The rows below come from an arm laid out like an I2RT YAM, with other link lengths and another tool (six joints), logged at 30 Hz.
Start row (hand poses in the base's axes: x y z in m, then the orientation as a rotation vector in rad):
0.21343, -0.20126, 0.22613, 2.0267, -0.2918, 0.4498
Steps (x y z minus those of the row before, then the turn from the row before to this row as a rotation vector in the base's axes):
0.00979, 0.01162, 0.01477, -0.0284, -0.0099, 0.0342
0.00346, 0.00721, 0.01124, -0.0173, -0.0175, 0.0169
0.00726, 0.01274, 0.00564, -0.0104, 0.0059, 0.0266
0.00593, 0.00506, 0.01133, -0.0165, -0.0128, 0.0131
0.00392, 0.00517, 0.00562, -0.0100, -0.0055, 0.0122
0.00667, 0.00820, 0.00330, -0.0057, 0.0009, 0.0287
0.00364, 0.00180, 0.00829, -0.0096, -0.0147, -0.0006
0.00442, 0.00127, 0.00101, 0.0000, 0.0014, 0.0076
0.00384, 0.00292, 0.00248, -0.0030, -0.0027, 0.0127
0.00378, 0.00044, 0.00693, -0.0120, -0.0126, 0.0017
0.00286, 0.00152, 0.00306, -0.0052, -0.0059, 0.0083
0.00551, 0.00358, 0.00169, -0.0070, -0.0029, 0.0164
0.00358, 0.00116, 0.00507, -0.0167, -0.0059, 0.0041
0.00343, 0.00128, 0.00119, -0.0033, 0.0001, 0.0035
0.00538, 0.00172, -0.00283, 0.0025, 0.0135, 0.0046
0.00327, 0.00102, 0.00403, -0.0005, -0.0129, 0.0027
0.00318, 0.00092, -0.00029, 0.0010, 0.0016, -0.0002
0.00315, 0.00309, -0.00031, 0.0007, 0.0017, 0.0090
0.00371, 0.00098, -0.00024, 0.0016, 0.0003, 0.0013
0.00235, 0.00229, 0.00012, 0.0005, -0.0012, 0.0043
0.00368, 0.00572, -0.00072, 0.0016, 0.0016, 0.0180
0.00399, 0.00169, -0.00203, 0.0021, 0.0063, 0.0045
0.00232, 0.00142, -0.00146, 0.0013, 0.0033, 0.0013
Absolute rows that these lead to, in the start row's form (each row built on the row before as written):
0.22322, -0.18964, 0.24090, 2.0048, -0.2558, 0.4828
0.22668, -0.18243, 0.25214, 1.9880, -0.2449, 0.5118
0.23394, -0.16969, 0.25778, 1.9847, -0.2120, 0.5231
0.23987, -0.16463, 0.26911, 1.9683, -0.2022, 0.5445
0.24379, -0.15946, 0.27473, 1.9597, -0.1907, 0.5579
0.25046, -0.15126, 0.27803, 1.9598, -0.1605, 0.5757
0.25410, -0.14946, 0.28632, 1.9465, -0.1672, 0.5896
0.25852, -0.14819, 0.28733, 1.9483, -0.1590, 0.5932
0.26236, -0.14527, 0.28981, 1.9470, -0.1475, 0.6041
0.26614, -0.14483, 0.29674, 1.9322, -0.1498, 0.6172
0.26900, -0.14331, 0.29980, 1.9270, -0.1438, 0.6283
0.27451, -0.13973, 0.30149, 1.9223, -0.1276, 0.6417
0.27809, -0.13857, 0.30656, 1.9052, -0.1217, 0.6493
0.28152, -0.13729, 0.30775, 1.9027, -0.1172, 0.6514
0.28690, -0.13557, 0.30492, 1.9100, -0.1051, 0.6417
0.29017, -0.13455, 0.30895, 1.9060, -0.1106, 0.6559
0.29335, -0.13363, 0.30866, 1.9074, -0.1101, 0.6543
0.29650, -0.13054, 0.30835, 1.9101, -0.1007, 0.6588
0.30021, -0.12956, 0.30811, 1.9119, -0.0998, 0.6595
0.30256, -0.12727, 0.30823, 1.9127, -0.0966, 0.6636
0.30624, -0.12155, 0.30751, 1.9176, -0.0790, 0.6742
0.31023, -0.11986, 0.30548, 1.9223, -0.0715, 0.6713
0.31255, -0.11844, 0.30402, 1.9248, -0.0686, 0.6691

